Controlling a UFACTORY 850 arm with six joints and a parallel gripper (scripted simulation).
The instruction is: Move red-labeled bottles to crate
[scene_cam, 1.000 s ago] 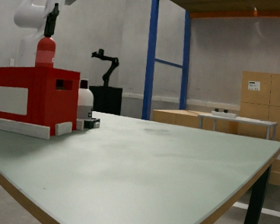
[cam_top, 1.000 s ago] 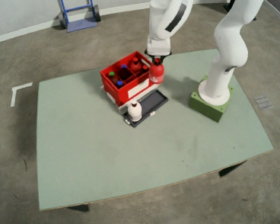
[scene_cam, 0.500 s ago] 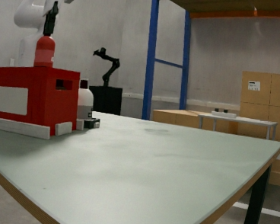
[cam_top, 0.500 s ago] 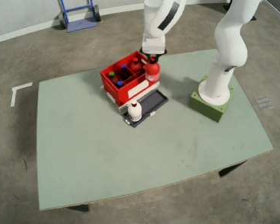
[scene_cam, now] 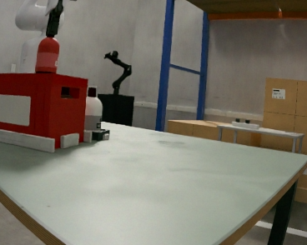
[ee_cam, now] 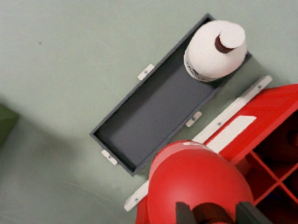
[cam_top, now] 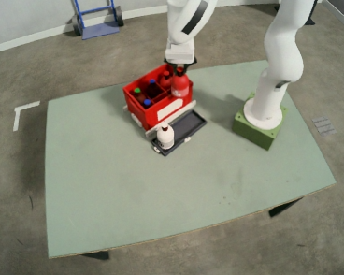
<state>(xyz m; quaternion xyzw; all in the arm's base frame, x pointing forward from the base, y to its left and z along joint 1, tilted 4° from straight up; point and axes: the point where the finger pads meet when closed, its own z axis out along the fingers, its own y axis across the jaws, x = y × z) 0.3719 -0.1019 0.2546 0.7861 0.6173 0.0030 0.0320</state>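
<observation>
Right now the red-capped bottle is 7 cm below my hand. The rest, counted from my hand: white bottle (9 cm ahead, 13 cm to the left, 25 cm below); then red crate (9 cm ahead, 9 cm to the right, 25 cm below); then dark grey tray (2 cm ahead, 9 cm to the left, 32 cm below).
</observation>
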